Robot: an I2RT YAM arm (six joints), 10 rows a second.
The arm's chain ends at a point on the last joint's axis. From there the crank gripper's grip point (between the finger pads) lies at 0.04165 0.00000 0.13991 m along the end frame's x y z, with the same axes.
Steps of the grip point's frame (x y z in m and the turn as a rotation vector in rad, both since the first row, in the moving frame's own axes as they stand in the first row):
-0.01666, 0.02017, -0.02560, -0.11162, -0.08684, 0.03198
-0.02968, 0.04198, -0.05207, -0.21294, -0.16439, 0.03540
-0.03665, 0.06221, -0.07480, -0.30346, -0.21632, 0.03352
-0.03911, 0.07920, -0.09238, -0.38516, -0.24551, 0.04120
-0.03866, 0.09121, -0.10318, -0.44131, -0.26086, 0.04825
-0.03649, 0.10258, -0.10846, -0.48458, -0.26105, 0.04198
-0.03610, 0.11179, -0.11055, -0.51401, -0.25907, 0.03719
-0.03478, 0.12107, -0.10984, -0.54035, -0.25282, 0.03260
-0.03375, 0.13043, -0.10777, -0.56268, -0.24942, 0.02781
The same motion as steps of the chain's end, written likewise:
-0.00413, 0.00327, -0.02773, -0.11162, -0.08684, 0.03198
-0.00585, 0.01078, -0.05365, -0.21294, -0.16439, 0.03540
-0.00540, 0.01852, -0.07379, -0.30346, -0.21632, 0.03352
-0.00359, 0.02429, -0.08759, -0.38516, -0.24551, 0.04120
-0.00086, 0.02875, -0.09516, -0.44131, -0.26086, 0.04825
0.00101, 0.03469, -0.09771, -0.48458, -0.26105, 0.04198
0.00086, 0.04029, -0.09782, -0.51401, -0.25907, 0.03719
0.00103, 0.04641, -0.09523, -0.54035, -0.25282, 0.03260
0.00131, 0.05314, -0.09153, -0.56268, -0.24942, 0.02781

